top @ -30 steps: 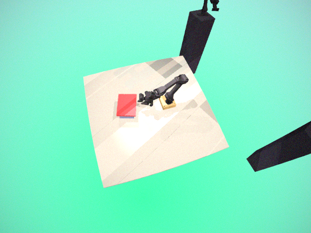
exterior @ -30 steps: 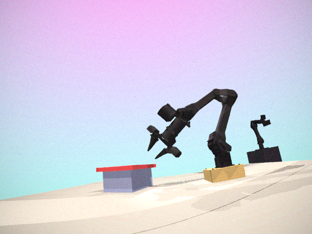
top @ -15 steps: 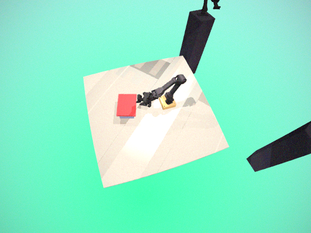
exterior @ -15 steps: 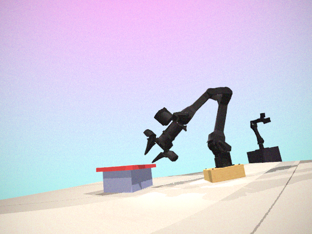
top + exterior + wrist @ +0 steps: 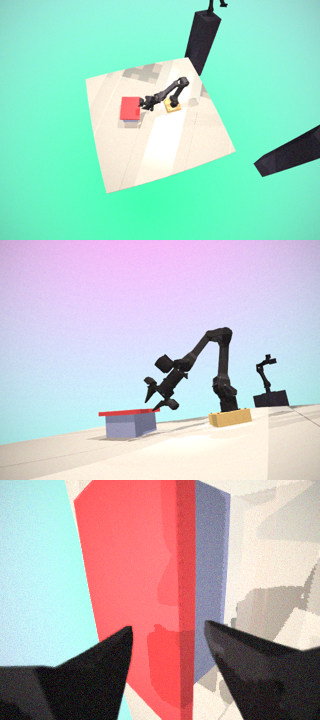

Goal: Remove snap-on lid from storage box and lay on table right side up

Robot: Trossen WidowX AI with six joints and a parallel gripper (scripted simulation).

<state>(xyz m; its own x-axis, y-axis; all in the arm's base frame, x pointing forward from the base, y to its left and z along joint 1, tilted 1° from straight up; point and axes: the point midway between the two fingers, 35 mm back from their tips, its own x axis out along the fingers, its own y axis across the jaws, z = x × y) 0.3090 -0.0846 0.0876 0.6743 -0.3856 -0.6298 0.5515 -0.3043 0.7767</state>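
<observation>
My gripper tip is now 80 mm short of the red lid, 50 mm to the left of it and 10 mm above it. Also, from my gripper tip: storage box (80 mm ahead, 60 mm below, 50 mm to the right).
</observation>
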